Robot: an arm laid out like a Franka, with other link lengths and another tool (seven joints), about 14 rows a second.
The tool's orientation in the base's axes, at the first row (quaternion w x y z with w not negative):
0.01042 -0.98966 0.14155 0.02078
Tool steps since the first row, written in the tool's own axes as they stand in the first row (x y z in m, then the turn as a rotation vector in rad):
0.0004 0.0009 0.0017 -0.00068 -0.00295 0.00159
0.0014 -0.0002 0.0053 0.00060 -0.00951 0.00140
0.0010 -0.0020 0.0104 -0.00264 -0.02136 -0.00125
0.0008 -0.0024 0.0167 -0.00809 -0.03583 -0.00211
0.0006 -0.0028 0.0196 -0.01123 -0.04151 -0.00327
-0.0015 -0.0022 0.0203 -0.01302 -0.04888 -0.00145
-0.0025 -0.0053 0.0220 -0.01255 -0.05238 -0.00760
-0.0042 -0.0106 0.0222 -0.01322 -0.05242 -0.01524
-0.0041 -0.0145 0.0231 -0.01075 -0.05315 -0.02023
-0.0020 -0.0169 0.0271 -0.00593 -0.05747 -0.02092
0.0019 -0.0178 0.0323 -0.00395 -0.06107 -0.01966
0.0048 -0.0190 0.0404 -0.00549 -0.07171 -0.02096
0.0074 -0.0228 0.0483 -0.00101 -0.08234 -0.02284
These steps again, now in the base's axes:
0.0001 -0.0009 -0.0017 0.00011 0.00306 -0.00151
0.0012 -0.0001 -0.0054 0.00319 0.00900 -0.00128
0.0011 0.0019 -0.0104 0.00351 0.02120 0.00168
0.0008 0.0025 -0.0167 0.00238 0.03659 0.00299
0.0006 0.0030 -0.0196 0.00100 0.04289 0.00437
-0.0016 0.0031 -0.0202 0.00128 0.05051 0.00274
-0.0018 0.0064 -0.0218 0.00295 0.05358 0.00892
-0.0019 0.0119 -0.0218 0.00261 0.05360 0.01658
-0.0007 0.0157 -0.0227 0.00538 0.05348 0.02147
0.0018 0.0175 -0.0267 0.01124 0.05626 0.02201
0.0056 0.0174 -0.0321 0.01410 0.05919 0.02071
0.0084 0.0180 -0.0403 0.01566 0.06980 0.02224
0.0117 0.0211 -0.0482 0.02301 0.07870 0.02407

